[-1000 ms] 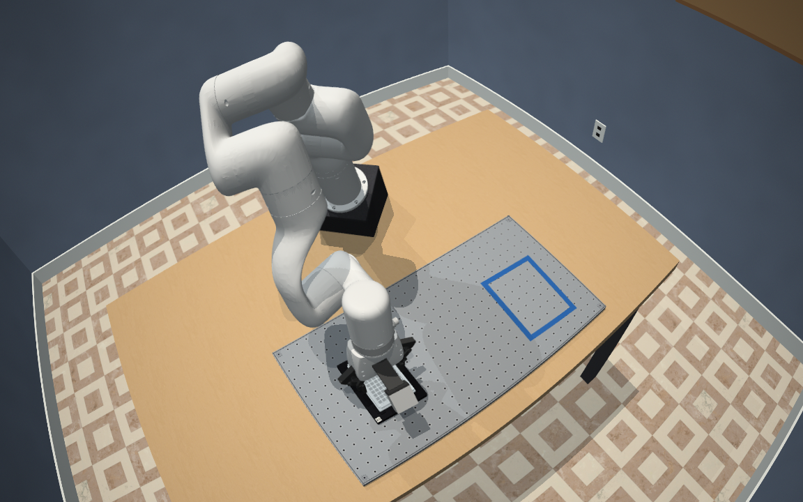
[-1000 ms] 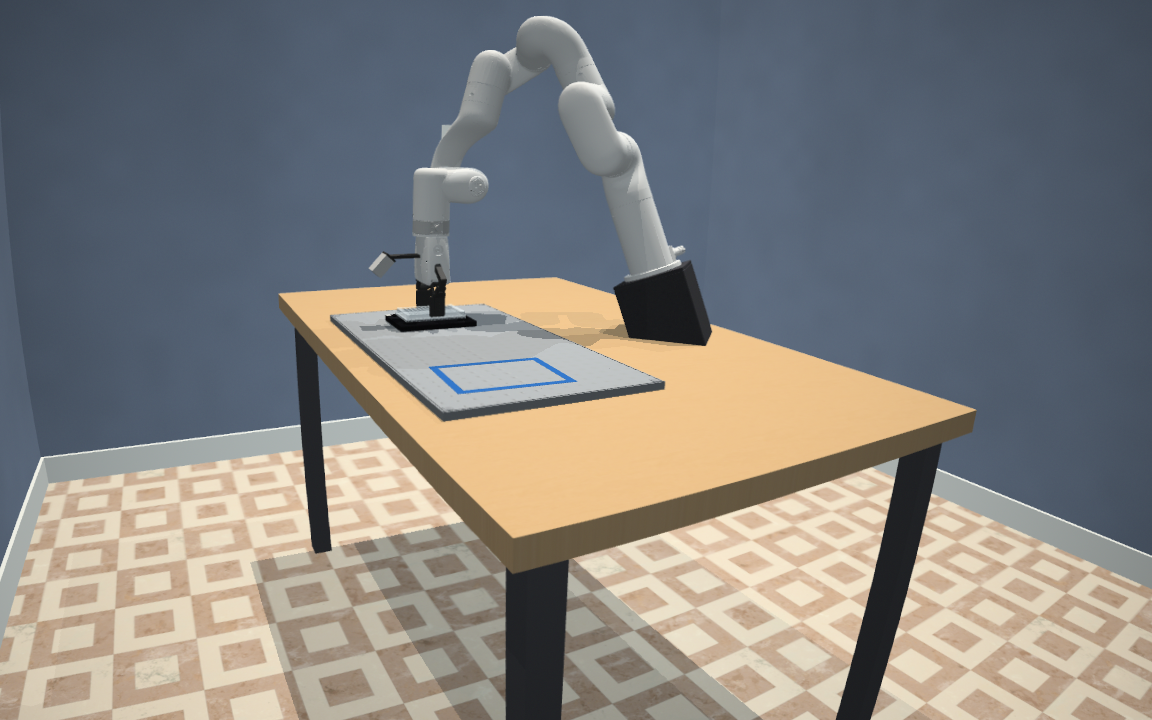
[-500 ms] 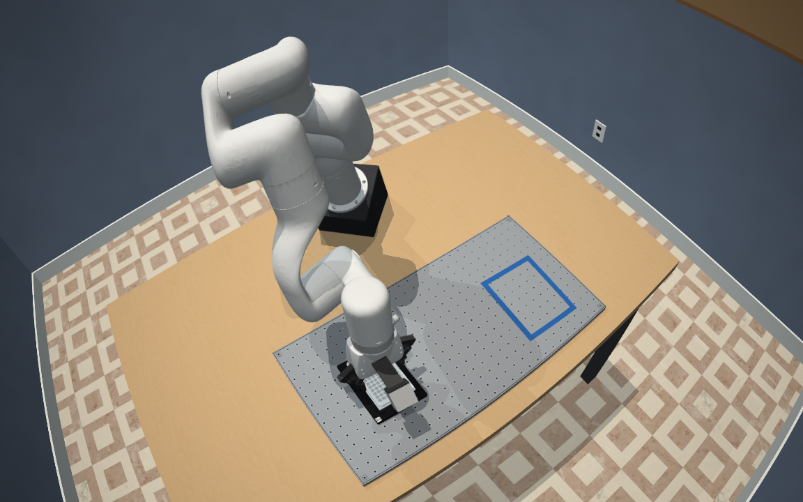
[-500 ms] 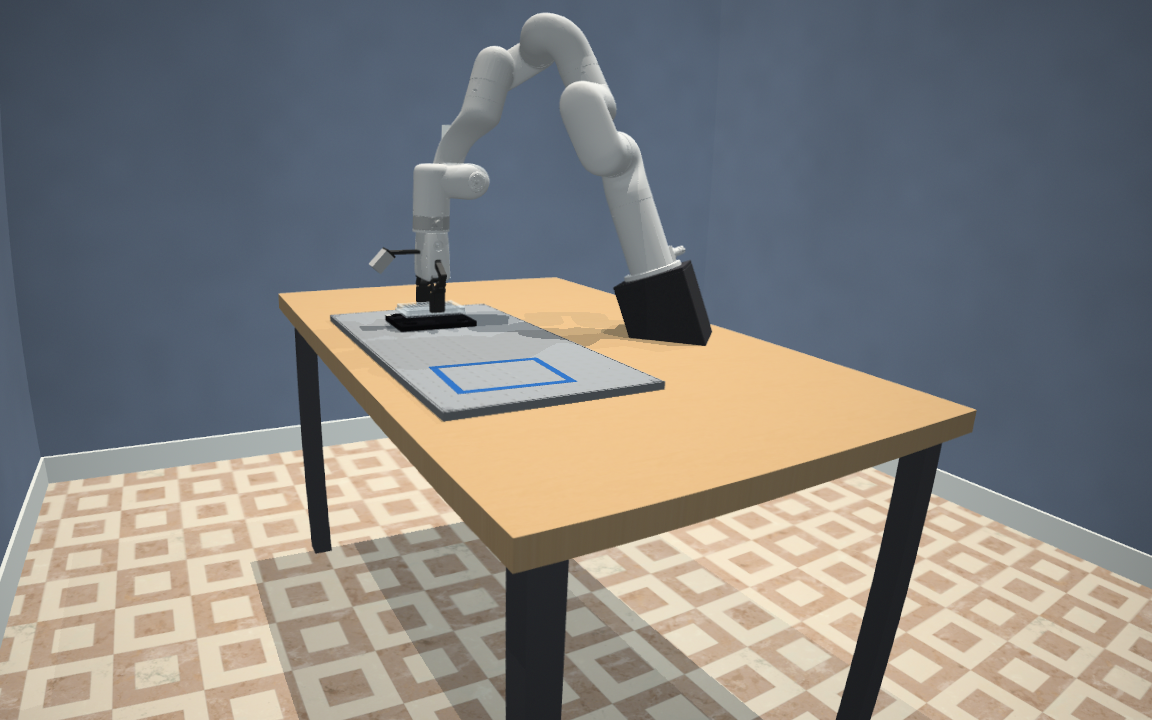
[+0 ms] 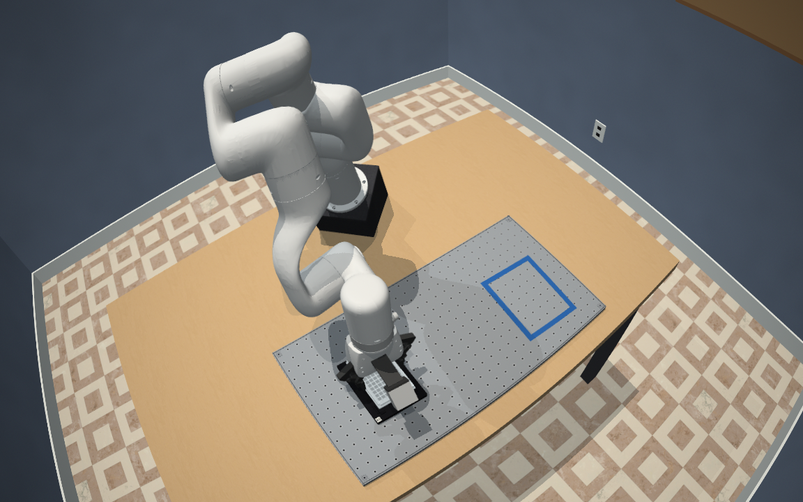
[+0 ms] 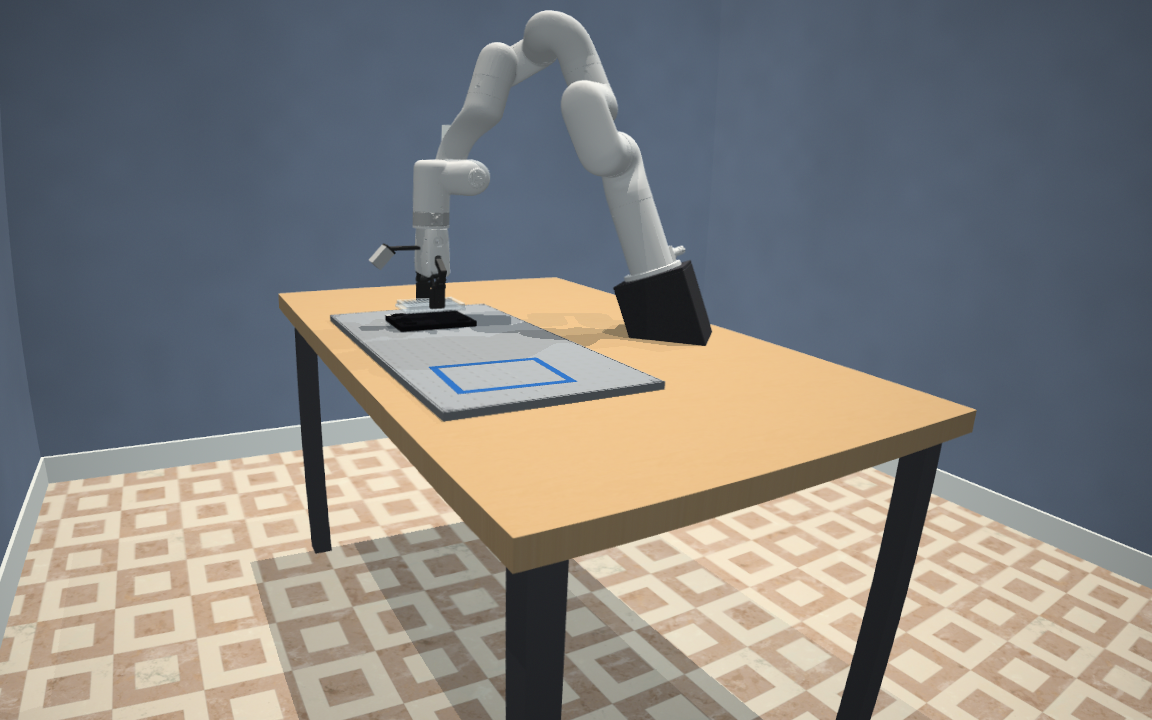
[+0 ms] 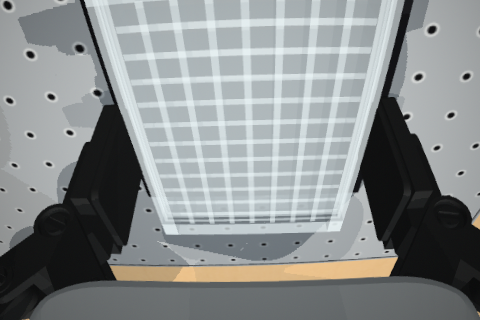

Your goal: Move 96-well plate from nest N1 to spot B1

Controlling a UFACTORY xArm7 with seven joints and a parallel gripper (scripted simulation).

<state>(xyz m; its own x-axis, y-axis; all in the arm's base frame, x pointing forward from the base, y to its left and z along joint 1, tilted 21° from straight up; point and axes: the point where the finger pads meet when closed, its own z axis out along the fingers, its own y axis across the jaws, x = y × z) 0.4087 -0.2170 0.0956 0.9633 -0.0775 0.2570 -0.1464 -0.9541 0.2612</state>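
Now: the black plate nest N1 40 mm below my hand. Also, from my hand: 96-well plate 10 mm below.
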